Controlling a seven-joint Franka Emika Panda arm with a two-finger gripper.
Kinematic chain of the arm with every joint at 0, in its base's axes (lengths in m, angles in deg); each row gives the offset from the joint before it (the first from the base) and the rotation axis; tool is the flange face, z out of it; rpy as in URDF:
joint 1: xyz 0 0 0.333 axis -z
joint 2: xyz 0 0 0 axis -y
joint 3: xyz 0 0 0.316 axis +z
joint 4: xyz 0.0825 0 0 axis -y
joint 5: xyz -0.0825 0 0.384 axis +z
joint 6: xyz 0 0 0 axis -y
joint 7: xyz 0.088 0 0 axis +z
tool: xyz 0 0 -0.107 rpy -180 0 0
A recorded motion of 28 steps. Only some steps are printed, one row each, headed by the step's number.
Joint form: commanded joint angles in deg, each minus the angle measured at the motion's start. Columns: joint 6, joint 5, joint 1, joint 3, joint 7, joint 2, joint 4.
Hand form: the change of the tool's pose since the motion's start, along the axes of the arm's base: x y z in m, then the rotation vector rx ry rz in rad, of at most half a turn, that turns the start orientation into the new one. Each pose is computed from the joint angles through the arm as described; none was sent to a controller.
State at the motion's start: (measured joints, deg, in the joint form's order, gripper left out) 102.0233 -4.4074 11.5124 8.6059 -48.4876 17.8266 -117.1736
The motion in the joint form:
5: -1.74 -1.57 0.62 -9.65 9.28 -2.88 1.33
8: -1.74 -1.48 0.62 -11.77 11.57 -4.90 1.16
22: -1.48 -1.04 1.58 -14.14 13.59 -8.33 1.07
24: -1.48 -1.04 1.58 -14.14 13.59 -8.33 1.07
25: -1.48 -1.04 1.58 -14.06 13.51 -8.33 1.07
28: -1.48 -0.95 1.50 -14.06 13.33 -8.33 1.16
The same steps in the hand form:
5: -0.0044 -0.0961 -0.0136 0.0303 0.0680 -0.0094
8: -0.0021 -0.1161 -0.0323 0.0503 0.1065 -0.0057
22: 0.0005 -0.1463 -0.0624 0.0821 0.1597 -0.0293
24: 0.0005 -0.1463 -0.0624 0.0821 0.1597 -0.0293
25: 0.0007 -0.1456 -0.0624 0.0817 0.1597 -0.0293
28: 0.0012 -0.1449 -0.0616 0.0825 0.1575 -0.0314

